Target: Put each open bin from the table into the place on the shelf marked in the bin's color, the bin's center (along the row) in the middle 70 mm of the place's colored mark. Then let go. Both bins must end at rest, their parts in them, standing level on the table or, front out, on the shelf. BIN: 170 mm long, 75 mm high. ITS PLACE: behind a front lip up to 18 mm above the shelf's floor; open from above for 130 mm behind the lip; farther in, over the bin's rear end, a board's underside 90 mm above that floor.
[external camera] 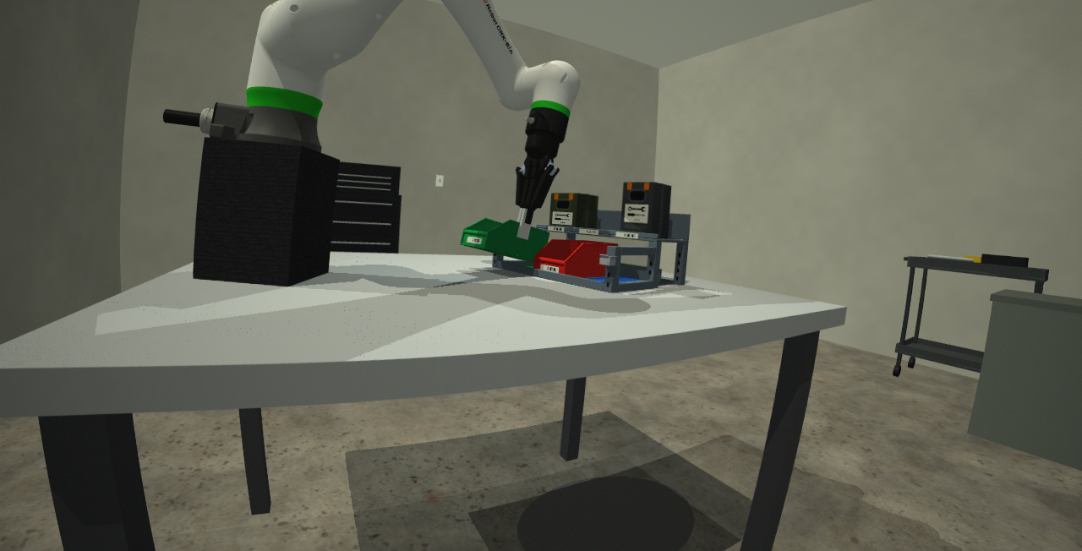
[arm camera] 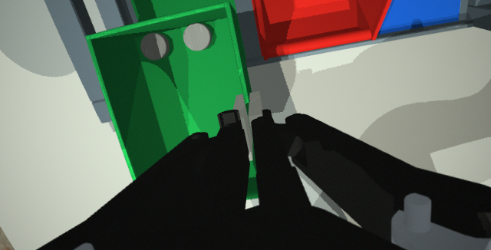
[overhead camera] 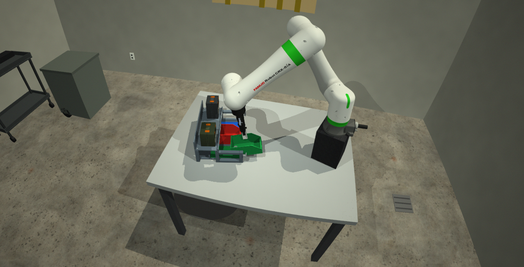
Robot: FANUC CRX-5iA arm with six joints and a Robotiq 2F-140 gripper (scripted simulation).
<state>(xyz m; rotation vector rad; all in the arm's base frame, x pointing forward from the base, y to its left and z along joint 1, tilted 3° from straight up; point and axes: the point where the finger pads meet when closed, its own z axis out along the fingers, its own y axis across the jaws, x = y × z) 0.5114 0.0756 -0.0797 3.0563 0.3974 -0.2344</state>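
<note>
Now: hand 40 mm to the right of the green bin, 40 mm above it and 20 mm past it. Also, from my hand: red bin (120 mm ahead, 70 mm below, 40 mm to the right).
</note>
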